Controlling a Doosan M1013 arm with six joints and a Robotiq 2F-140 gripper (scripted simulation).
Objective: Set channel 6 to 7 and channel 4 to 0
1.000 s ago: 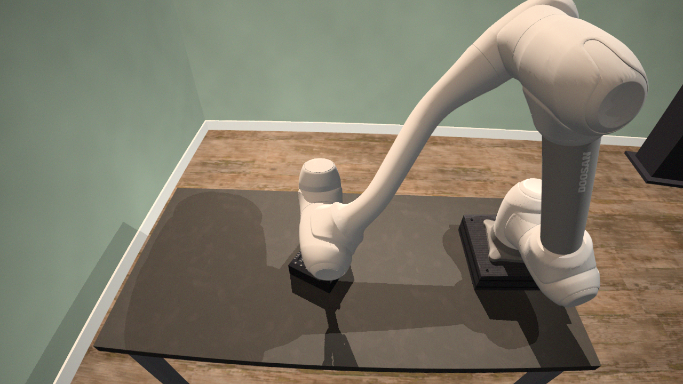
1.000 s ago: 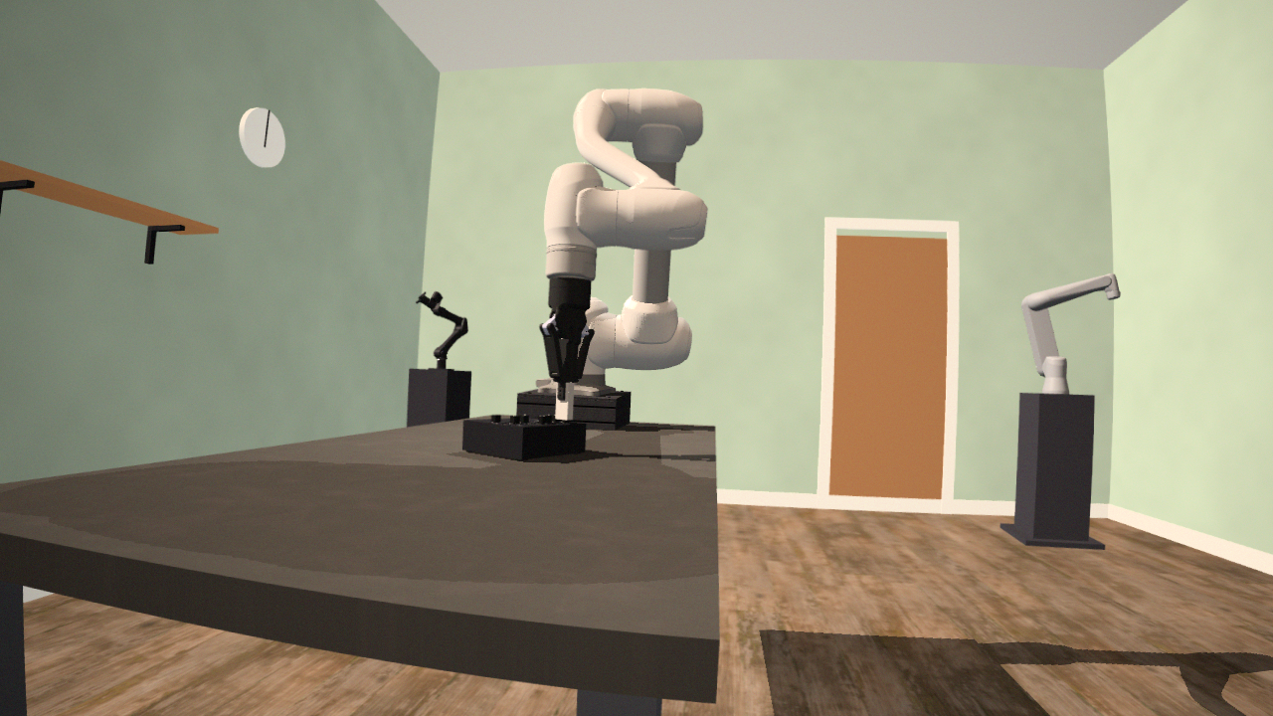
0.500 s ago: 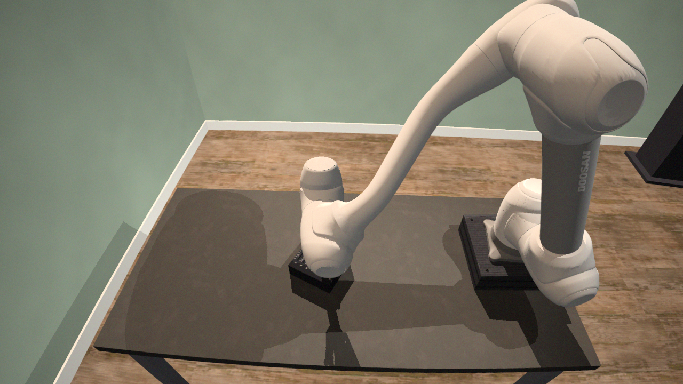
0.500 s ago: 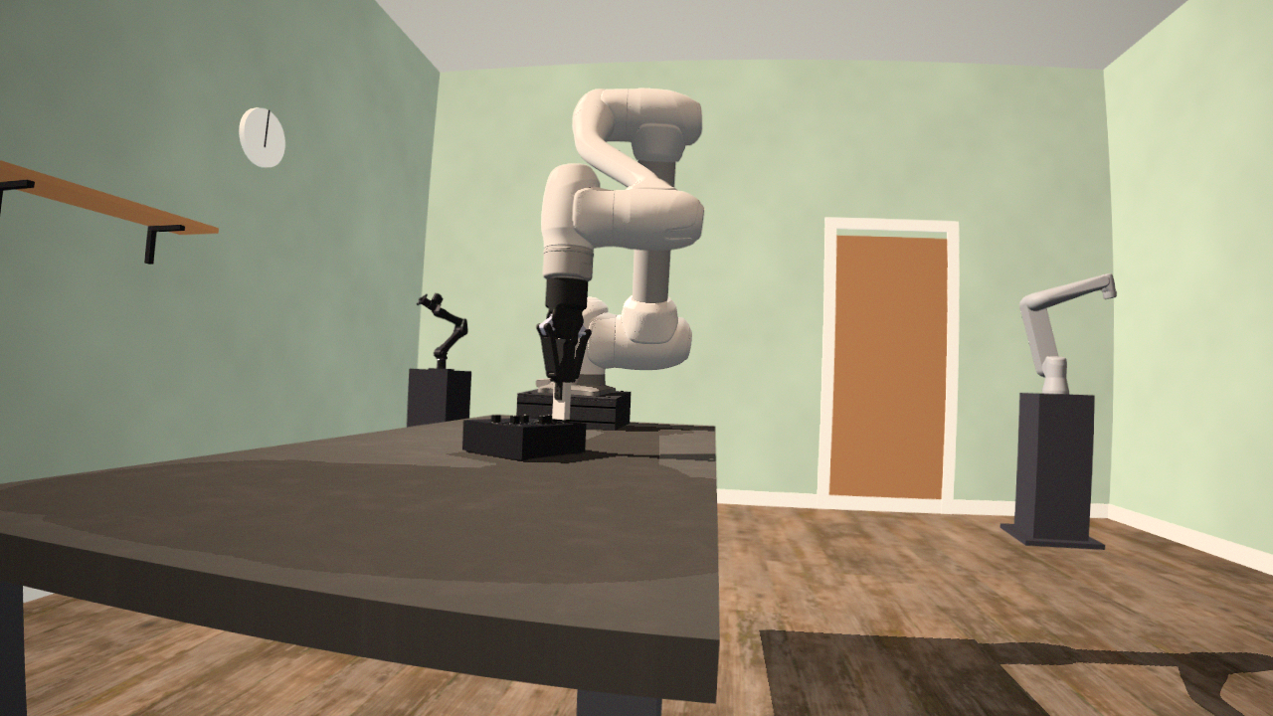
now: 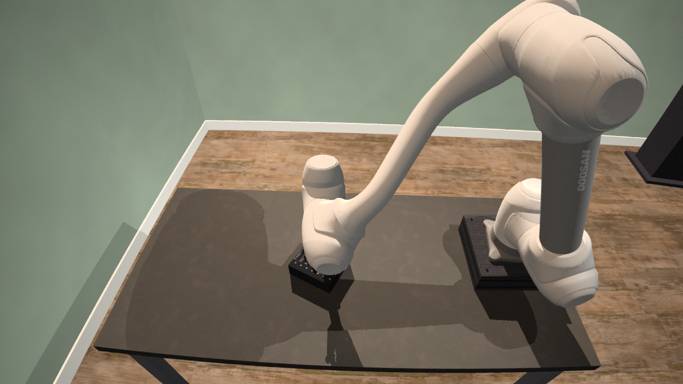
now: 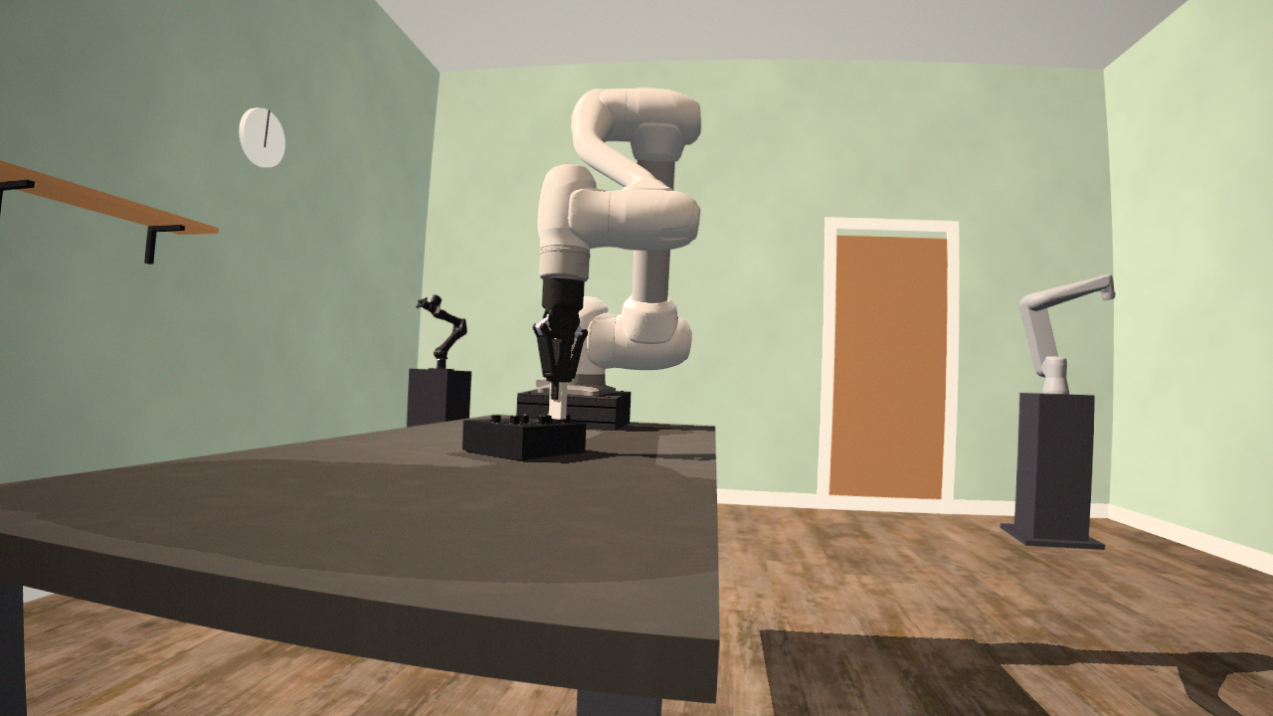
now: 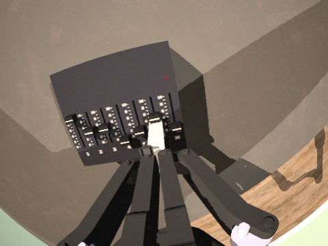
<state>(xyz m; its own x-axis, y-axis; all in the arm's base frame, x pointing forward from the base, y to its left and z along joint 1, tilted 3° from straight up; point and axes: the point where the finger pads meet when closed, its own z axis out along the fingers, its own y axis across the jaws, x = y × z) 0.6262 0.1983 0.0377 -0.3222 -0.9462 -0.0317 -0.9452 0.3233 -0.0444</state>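
My hand is 4 cm short of the channel 4 fader knob, 1 cm to the left of it and 3 cm above it. Round my hand: channel 6 fader knob: 1 cm behind, 2 cm to the right, 3 cm below.
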